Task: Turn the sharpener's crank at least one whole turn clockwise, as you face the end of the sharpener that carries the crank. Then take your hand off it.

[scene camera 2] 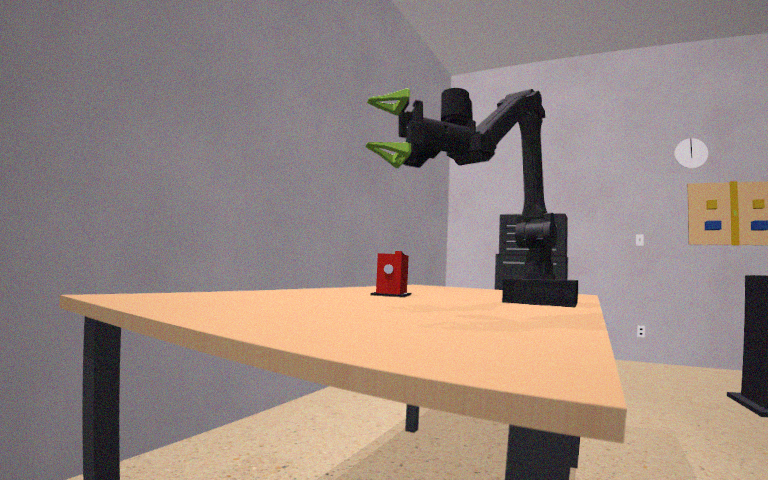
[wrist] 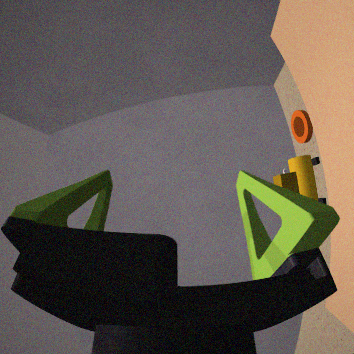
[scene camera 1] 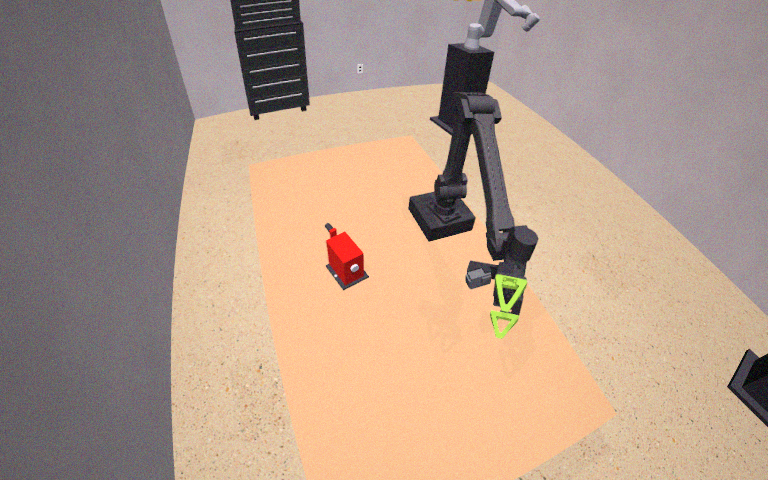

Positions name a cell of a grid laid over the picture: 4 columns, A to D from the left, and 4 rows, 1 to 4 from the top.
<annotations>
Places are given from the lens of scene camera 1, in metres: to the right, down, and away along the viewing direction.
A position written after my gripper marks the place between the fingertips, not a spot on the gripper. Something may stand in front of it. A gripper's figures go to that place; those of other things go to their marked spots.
my gripper (scene camera 1: C3): 0.24, 0.18, 0.66
red sharpener (scene camera 1: B3): -0.12, 0.07, 1.05
</annotations>
